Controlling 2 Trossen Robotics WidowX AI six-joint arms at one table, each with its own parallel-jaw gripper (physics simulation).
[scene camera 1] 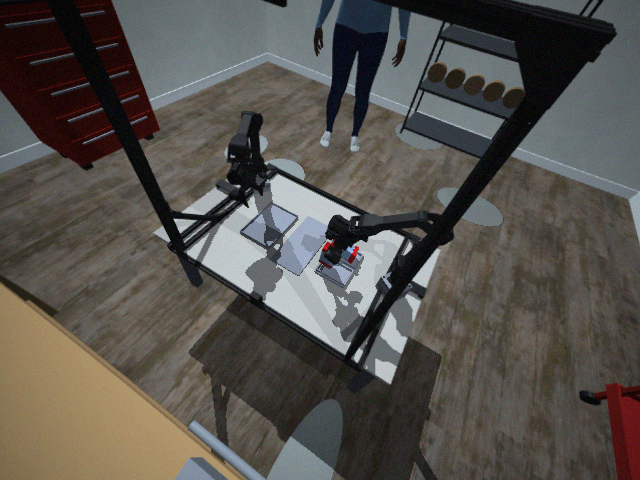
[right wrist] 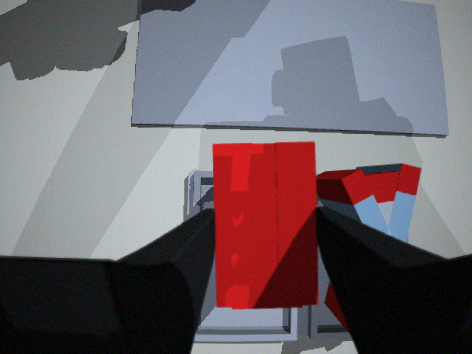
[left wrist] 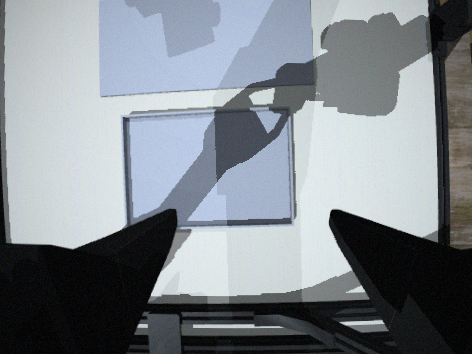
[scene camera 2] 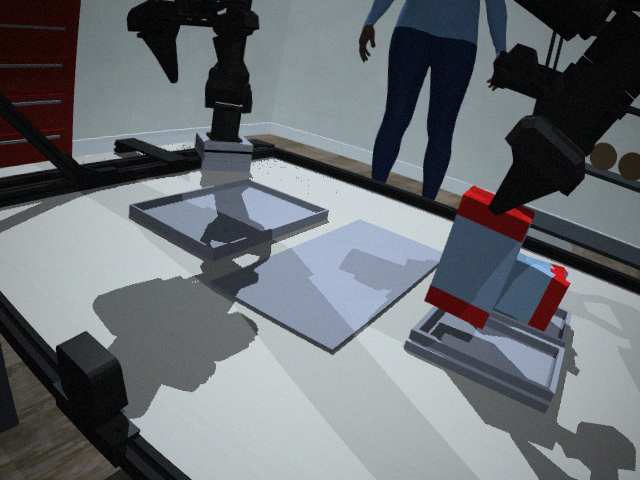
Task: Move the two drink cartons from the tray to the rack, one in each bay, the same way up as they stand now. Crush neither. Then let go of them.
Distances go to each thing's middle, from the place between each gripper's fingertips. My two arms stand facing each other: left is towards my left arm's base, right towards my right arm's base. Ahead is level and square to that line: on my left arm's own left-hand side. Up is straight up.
Right now the flat grey mat (scene camera 2: 327, 289) is 2 cm ahead of my right hand, 17 cm to the left of it and 15 cm below it. From my right hand the other things lie so: grey tray (scene camera 2: 217, 221): 2 cm behind, 37 cm to the left, 15 cm below.
My left hand is 7 cm short of the grey tray, 2 cm to the left of it and 19 cm above it. Round my left hand: flat grey mat: 11 cm ahead, 22 cm to the right, 19 cm below.
